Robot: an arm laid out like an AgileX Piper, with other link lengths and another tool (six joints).
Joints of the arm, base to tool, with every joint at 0 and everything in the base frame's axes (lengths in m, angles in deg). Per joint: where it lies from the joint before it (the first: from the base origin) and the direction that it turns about. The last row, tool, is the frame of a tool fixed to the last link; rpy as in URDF.
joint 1: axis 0 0 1 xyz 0 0 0.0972
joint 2: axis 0 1 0 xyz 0 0 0
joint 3: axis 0 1 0 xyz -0.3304 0 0.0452
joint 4: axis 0.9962 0 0.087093 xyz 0.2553 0 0.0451
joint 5: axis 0 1 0 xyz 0 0 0
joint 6: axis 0.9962 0 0.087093 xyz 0.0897 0 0.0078
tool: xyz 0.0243 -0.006 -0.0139 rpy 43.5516 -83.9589 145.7
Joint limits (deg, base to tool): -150..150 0..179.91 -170..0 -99.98..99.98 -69.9..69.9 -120..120
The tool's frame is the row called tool.
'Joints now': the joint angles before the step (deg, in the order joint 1, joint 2, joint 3, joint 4, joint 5, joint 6). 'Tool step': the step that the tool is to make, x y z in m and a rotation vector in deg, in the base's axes. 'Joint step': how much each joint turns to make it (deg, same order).
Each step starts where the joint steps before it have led.
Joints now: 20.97 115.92 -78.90 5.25 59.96 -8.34
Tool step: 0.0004 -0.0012 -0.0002 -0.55 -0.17 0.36
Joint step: 0.00 0.02 0.02 -0.68 0.00 0.00
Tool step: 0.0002 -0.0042 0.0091 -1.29 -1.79 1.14
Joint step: 0.00 -1.30 0.00 -2.17 0.09 -0.01
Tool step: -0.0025 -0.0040 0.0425 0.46 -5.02 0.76
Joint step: 0.00 -5.01 -1.88 -1.57 2.04 0.01
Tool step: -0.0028 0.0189 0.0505 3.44 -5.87 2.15
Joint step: 2.42 -3.71 -5.71 1.01 2.69 -0.01
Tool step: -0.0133 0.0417 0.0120 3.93 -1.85 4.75
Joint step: 5.46 -0.38 -2.00 2.80 -1.02 0.01
